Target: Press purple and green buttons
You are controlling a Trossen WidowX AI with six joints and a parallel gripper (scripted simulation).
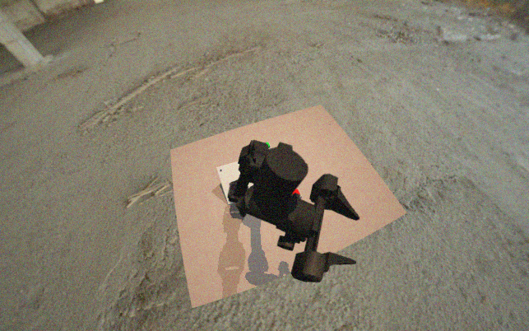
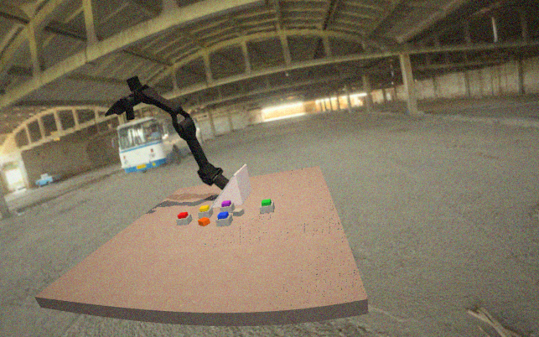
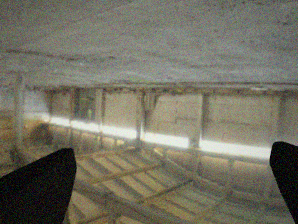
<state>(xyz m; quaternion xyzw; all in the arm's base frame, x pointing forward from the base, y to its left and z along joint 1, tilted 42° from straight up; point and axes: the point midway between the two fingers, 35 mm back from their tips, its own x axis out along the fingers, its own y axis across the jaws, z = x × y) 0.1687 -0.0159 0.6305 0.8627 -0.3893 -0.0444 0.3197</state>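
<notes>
The purple button lies 49 cm to the left of my gripper tip, 48 cm below it and 1 cm ahead of it. From my gripper tip the other things lie so: orange block 51 cm below, 42 cm to the left, 12 cm ahead; then red button 48 cm below, 32 cm to the left, 9 cm ahead; then yellow button 48 cm below, 40 cm to the left, 4 cm ahead.
</notes>
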